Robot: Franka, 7 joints.
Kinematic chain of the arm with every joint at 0, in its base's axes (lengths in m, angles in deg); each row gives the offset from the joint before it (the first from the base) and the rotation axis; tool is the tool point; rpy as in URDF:
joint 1: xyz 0 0 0.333 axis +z
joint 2: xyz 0 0 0 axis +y
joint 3: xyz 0 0 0.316 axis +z
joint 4: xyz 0.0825 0 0 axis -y
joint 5: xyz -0.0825 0 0.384 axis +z
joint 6: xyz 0 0 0 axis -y
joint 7: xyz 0.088 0 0 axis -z
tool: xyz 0 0 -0.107 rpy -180 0 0
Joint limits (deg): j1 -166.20..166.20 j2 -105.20..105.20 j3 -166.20..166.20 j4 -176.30..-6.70 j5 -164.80..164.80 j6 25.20..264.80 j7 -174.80..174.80
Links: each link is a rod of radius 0.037 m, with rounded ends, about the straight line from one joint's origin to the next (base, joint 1, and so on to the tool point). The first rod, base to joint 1, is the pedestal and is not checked.
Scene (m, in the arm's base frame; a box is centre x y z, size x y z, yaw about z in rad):
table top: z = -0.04
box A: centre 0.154 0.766 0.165 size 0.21 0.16 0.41 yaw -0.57
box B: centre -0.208 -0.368 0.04 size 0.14 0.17 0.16 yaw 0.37
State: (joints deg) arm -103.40 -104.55 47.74 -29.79 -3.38 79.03 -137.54
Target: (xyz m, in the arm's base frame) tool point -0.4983 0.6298 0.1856
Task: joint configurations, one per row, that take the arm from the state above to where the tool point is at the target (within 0.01 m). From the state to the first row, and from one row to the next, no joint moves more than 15 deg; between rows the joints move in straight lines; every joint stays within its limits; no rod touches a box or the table.
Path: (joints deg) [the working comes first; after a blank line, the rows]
Joints at the target: -42.42 -105.20 60.25 -6.70 4.59 101.45 -137.54
Straight joint move there: touches box A.

1: -103.57 -92.40 48.13 -25.17 0.10 85.80 -144.99
2: -103.73 -80.25 48.52 -20.55 3.59 92.57 -152.44
3: -103.90 -68.10 48.91 -15.94 7.07 99.33 -159.90
4: -104.06 -55.95 49.30 -11.32 10.56 106.10 -167.35
5: -104.23 -43.80 49.69 -6.70 14.04 112.87 -174.80
6: -97.41 -55.82 46.82 -8.37 13.34 109.22 -168.44
7: -90.60 -67.83 43.94 -10.04 12.64 105.57 -162.08
8: -83.79 -79.85 41.06 -11.72 11.94 101.92 -155.72
9: -76.97 -91.87 38.19 -13.39 11.24 98.27 -149.36
10: -70.16 -103.89 35.31 -15.06 10.54 94.62 -143.00
11: -56.29 -104.54 47.78 -10.88 7.56 98.04 -140.27
12: -42.42 -105.20 60.25 -6.70 4.59 101.45 -137.54

